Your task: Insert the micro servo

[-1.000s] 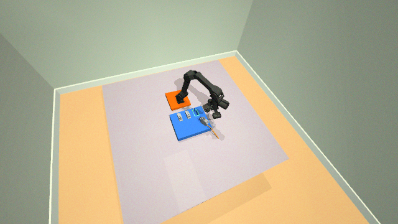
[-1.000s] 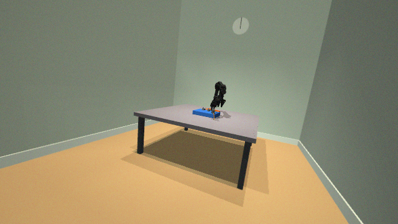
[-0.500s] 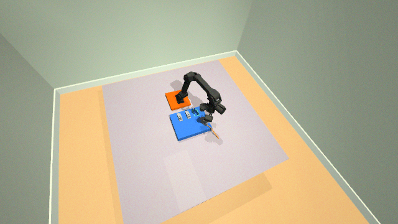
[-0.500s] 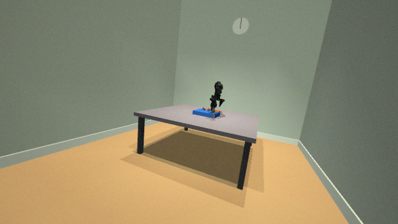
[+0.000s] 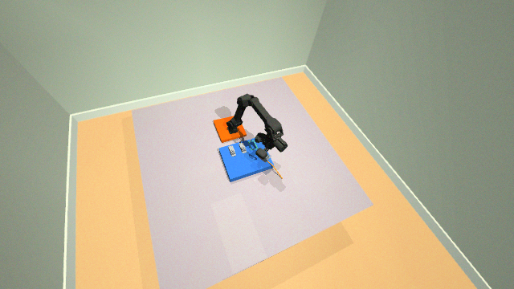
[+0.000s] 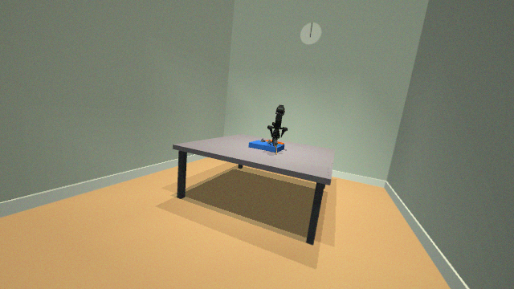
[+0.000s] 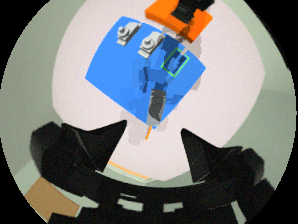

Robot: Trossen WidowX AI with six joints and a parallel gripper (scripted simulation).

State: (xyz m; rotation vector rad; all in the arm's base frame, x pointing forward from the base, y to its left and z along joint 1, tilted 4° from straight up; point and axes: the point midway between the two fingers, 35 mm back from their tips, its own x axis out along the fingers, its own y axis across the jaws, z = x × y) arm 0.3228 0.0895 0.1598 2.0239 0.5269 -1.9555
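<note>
My gripper tip is 110 mm to the left of the blue deck, 110 mm above it and 30 mm past it.
</note>
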